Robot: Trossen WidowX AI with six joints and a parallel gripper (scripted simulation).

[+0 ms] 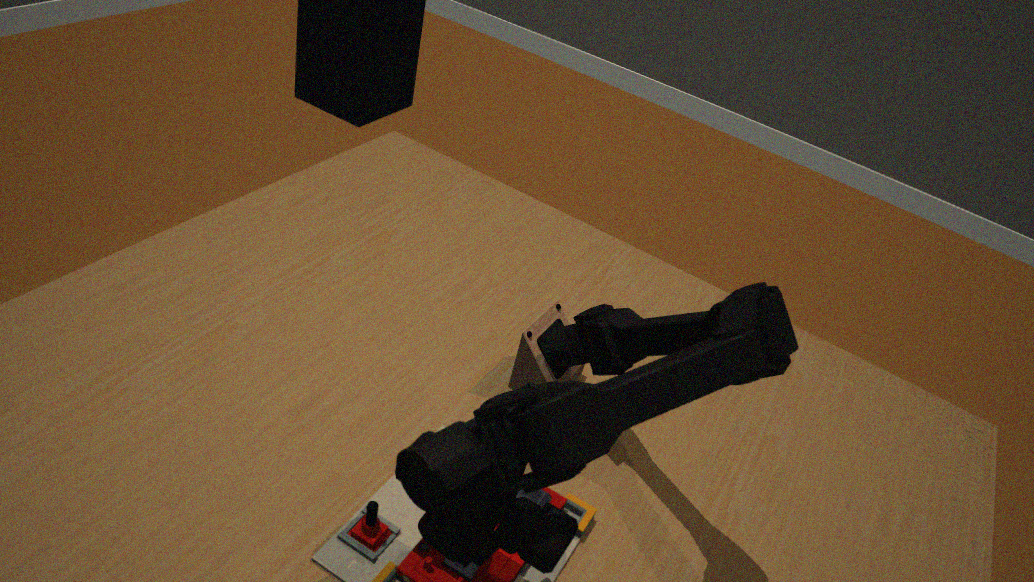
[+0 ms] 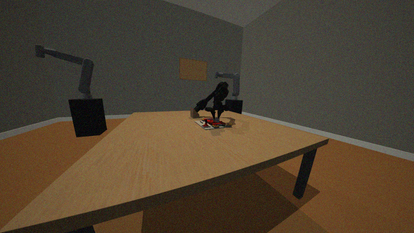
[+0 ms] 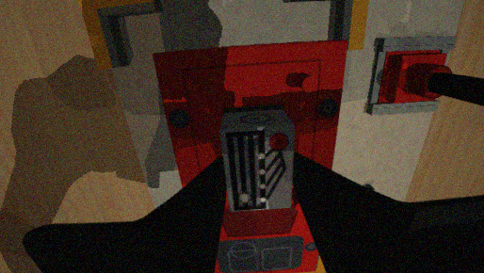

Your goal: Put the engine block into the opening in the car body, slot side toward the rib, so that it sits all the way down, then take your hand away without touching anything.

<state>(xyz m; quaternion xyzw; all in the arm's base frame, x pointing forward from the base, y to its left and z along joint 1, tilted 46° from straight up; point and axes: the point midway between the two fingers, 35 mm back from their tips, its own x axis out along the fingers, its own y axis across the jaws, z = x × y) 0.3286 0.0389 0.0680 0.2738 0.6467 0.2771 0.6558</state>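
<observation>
The grey engine block lies 1 cm below my gripper tip. Round my gripper tip: grey base plate 3 cm below, 2 cm behind, 1 cm to the right.
</observation>
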